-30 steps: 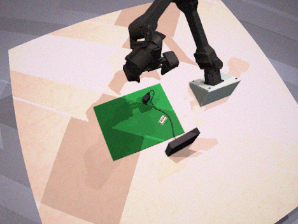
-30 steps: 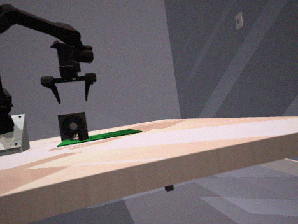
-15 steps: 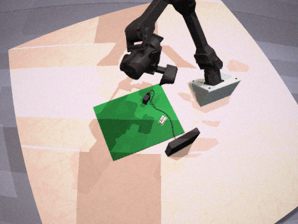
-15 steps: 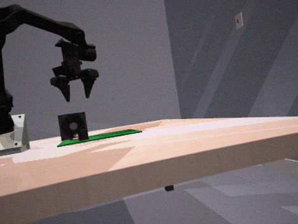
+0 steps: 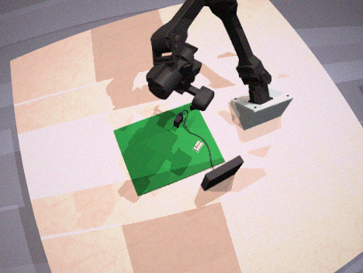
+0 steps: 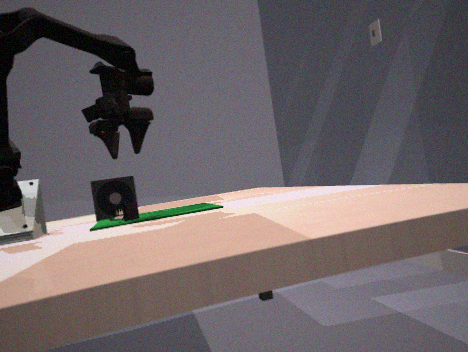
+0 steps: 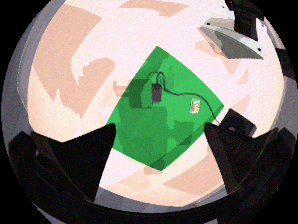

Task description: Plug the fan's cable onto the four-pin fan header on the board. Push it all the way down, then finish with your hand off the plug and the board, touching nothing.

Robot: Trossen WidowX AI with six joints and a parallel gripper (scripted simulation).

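Now: the dark plug 1 cm behind my gripper tip and 14 cm below it. Also, from my gripper tip: green board: 6 cm ahead, 5 cm to the left, 17 cm below; then black fan: 2 cm behind, 22 cm to the left, 10 cm below.
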